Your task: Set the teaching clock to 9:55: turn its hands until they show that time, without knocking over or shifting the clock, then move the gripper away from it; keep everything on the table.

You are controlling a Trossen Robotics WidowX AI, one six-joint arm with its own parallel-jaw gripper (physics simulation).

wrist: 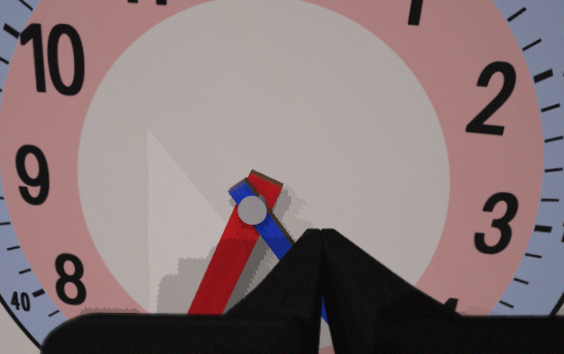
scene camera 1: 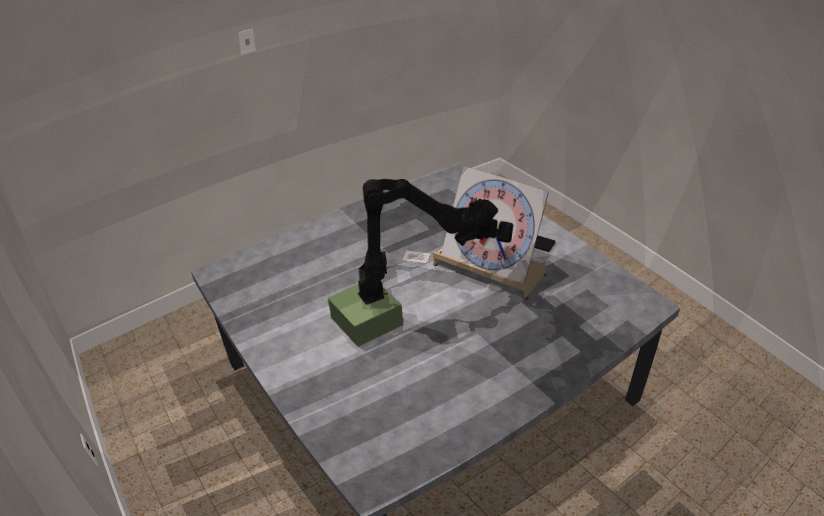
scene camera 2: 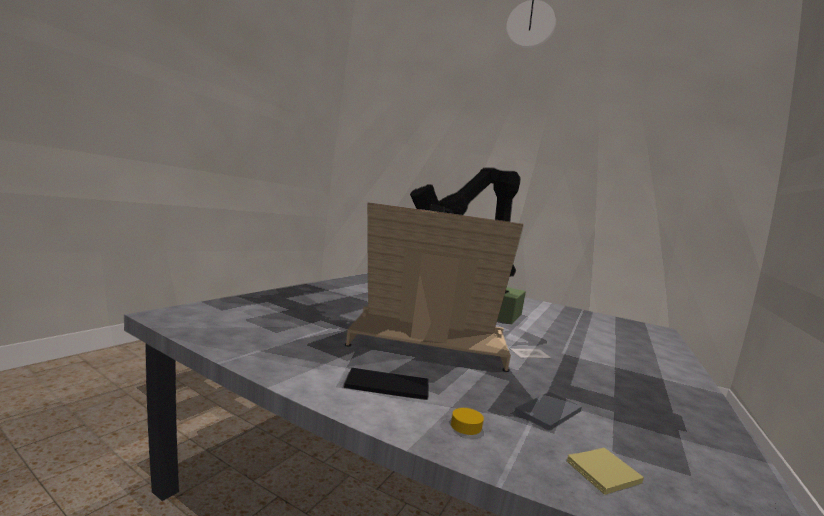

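Pixels of known places: gripper, fingertip midpoint: [wrist: 319, 242] [scene camera 1: 494, 225]; arm's base at its link origin: [scene camera 1: 371, 295].
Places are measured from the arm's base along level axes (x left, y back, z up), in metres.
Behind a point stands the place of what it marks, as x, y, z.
The teaching clock [scene camera 1: 536, 203] @[-0.081, -0.571, 0.194] [scene camera 2: 445, 237] @[0.045, -0.508, 0.186] stands upright on its wooden base, seen from behind in scene camera 2. Its blue hand [scene camera 1: 501, 247] @[-0.056, -0.450, 0.049] [wrist: 274, 237] @[-0.005, -0.450, 0.093] is the longer one and points down and right, between 4 and 5, close to 5. Its red hand [scene camera 1: 483, 240] @[0.010, -0.421, 0.048] [wrist: 225, 270] @[0.011, -0.436, 0.071] points down and left, roughly between 6 and 7; its tip is hidden in the wrist view. My gripper [wrist: 319, 242] @[-0.030, -0.437, 0.126] is shut with nothing between the fingers. It is in front of the face, below and right of the hub, and overlaps the blue hand in the wrist view; contact cannot be told.
The arm's green base block [scene camera 1: 364, 316] @[-0.079, 0.059, 0.000] [scene camera 2: 512, 305] @[0.075, -0.046, -0.026] sits on the table [scene camera 1: 425, 413] @[-0.450, 0.057, -0.087]. A white card [scene camera 1: 415, 257] @[0.210, -0.265, -0.086] [scene camera 2: 530, 352] @[0.211, -0.264, -0.086] lies beside the clock. Behind the clock lie a black slab [scene camera 2: 386, 384] @[0.071, -0.701, -0.079], a yellow disc [scene camera 2: 467, 420] @[0.244, -0.724, -0.068], a grey tile [scene camera 2: 548, 410] @[0.335, -0.574, -0.077] and a yellow pad [scene camera 2: 604, 469] @[0.449, -0.697, -0.077].
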